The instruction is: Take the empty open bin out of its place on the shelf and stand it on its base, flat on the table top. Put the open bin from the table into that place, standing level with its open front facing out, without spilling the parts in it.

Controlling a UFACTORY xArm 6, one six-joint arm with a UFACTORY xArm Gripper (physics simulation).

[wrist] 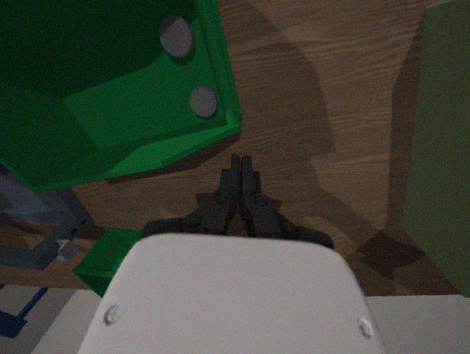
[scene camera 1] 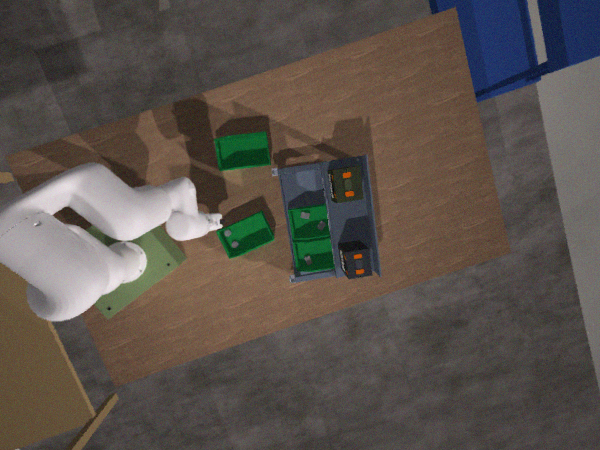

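Note:
The open green bin with grey parts stands on the table top, turned at an angle in front of the shelf. Two parts show near its end toward the arm. The empty green bin stands apart on the table; the wrist housing partly hides it in the wrist view. The grey-blue shelf has a vacant place at the upper end of its front row. My gripper is shut and empty, just beside the corner of the bin with parts.
Two green bins with parts stand side by side in the shelf's front row. Two dark cases with orange latches sit behind. A green base block lies under the arm. Blue containers stand beyond the table's far corner.

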